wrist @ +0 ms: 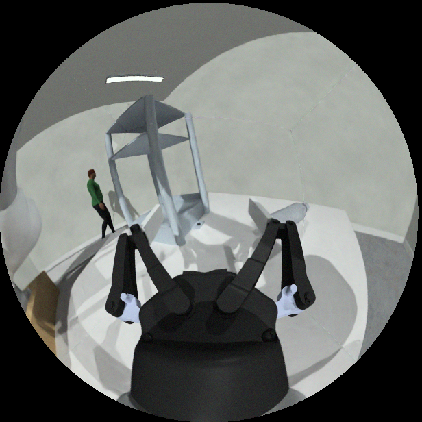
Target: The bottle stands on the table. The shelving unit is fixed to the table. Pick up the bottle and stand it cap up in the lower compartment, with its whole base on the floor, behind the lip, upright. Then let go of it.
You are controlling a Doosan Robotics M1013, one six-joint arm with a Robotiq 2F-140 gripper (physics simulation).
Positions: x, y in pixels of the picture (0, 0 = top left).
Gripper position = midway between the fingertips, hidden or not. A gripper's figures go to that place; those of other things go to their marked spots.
Labels:
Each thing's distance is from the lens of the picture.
my gripper (204, 207): 0.19 m
blue-grey shelving unit (181, 213): 0.38 m

